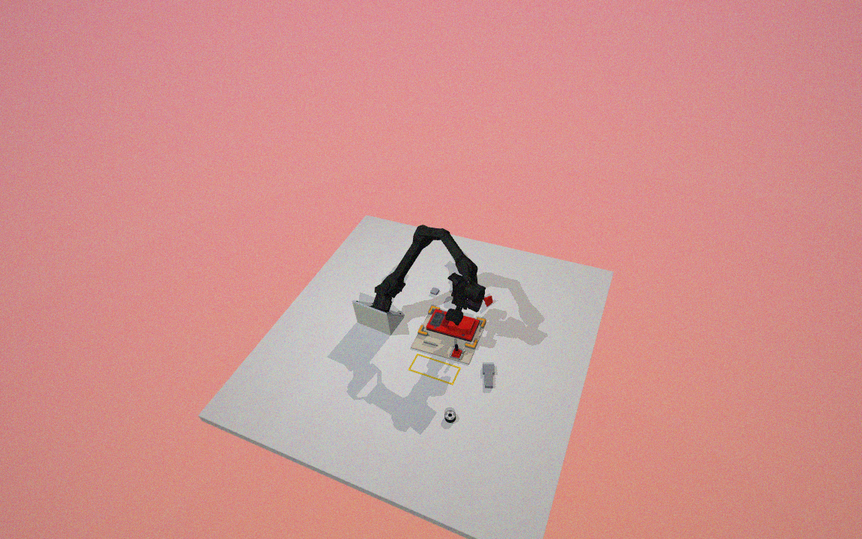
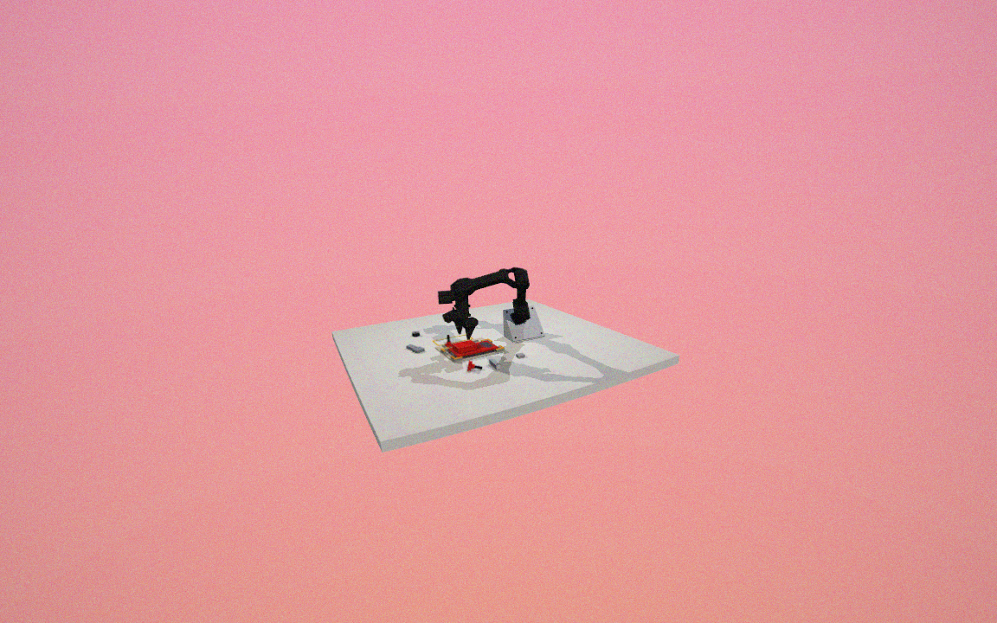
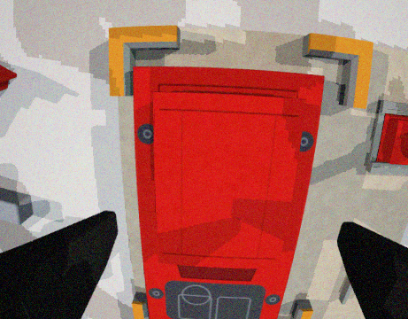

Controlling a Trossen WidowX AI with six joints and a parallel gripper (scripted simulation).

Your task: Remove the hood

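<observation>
Right now my gripper tip is 4 cm above the hood. Round my gripper tip: dark wheel (10 cm ahead, 40 cm to the right, 7 cm below); then grey bar (4 cm behind, 20 cm to the left, 7 cm below).
</observation>
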